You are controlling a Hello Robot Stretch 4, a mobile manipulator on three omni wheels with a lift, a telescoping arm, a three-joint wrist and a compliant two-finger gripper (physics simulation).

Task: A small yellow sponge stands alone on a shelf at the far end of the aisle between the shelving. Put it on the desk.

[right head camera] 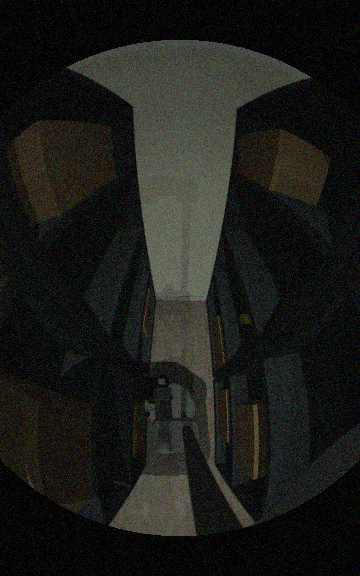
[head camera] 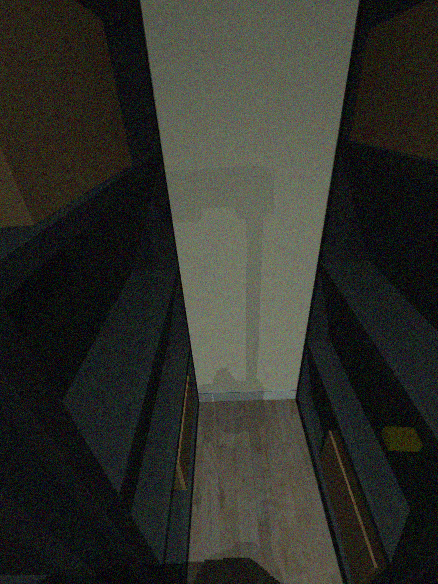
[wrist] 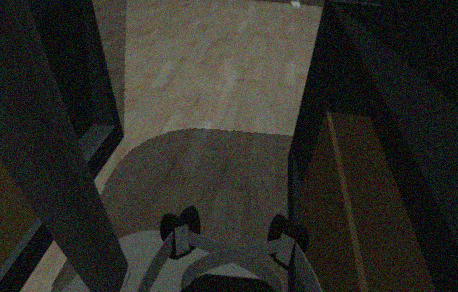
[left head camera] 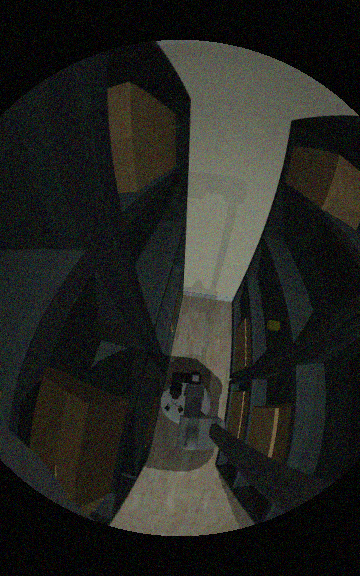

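Pixels of known places: gripper, between the fingertips: (right head camera: 154, 415) (wrist: 234, 227) (left head camera: 173, 410); robot's base, origin of its link: (left head camera: 184, 400).
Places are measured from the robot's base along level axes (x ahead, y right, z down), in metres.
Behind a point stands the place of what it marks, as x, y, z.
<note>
The small yellow sponge (head camera: 402, 439) @[0.563, 0.615, -0.551] (left head camera: 273, 325) @[0.562, 0.614, -0.551] (right head camera: 245, 319) @[0.556, 0.606, -0.552] lies on a dark shelf level of the right-hand shelving (head camera: 372, 475) @[0.482, 0.477, -0.506], toward the aisle's far end. My gripper (wrist: 234, 227) @[-0.052, -0.087, -0.430] is open in the wrist view, with its two dark fingertips wide apart and floor between them. In the left head view the gripper (left head camera: 174, 408) @[-0.052, -0.087, -0.430] is low over the round base, in the aisle, well short of the sponge and left of the right shelving. The desk does not show in these views.
Dark shelving lines both sides of the narrow aisle. Brown boxes stand on upper levels at left (left head camera: 150, 140) @[0.546, -0.197, -1.542] and right (left head camera: 312, 175) @[0.805, 0.473, -1.542], and on lower levels at left (left head camera: 75, 430) @[-0.041, -0.254, -1.233] and right (left head camera: 265, 430) @[-0.153, 0.404, -0.709]. A pale wall (head camera: 220, 280) @[1.193, 0.049, -0.865] closes the far end.
</note>
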